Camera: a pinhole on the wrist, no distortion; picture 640 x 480 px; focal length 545.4 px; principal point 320.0 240.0 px. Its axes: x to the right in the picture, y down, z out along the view. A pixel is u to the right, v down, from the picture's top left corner.
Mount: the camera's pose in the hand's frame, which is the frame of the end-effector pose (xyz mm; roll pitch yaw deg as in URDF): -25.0 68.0 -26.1 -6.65 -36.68 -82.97
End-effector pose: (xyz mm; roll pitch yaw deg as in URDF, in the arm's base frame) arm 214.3 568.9 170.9 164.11 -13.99 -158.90
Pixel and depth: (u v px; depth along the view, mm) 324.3 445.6 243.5
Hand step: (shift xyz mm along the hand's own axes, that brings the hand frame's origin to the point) 76.8 218.2 160.5
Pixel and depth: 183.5 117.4 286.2
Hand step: -83.9 294.2 165.1
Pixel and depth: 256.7 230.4 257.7
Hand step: -21.5 247.0 161.7
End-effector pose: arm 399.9 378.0 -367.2 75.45 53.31 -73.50
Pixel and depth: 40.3 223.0 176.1
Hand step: -31.9 245.8 60.7
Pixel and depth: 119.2 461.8 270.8
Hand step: 86.2 316.5 119.8
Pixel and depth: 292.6 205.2 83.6
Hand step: -27.2 121.5 38.5
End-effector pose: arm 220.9 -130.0 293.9 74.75 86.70 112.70
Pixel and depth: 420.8 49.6 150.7
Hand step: -68.2 133.9 115.5
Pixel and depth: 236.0 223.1 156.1
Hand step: -25.6 181.0 84.3
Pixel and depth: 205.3 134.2 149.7
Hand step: -50.6 181.8 77.0
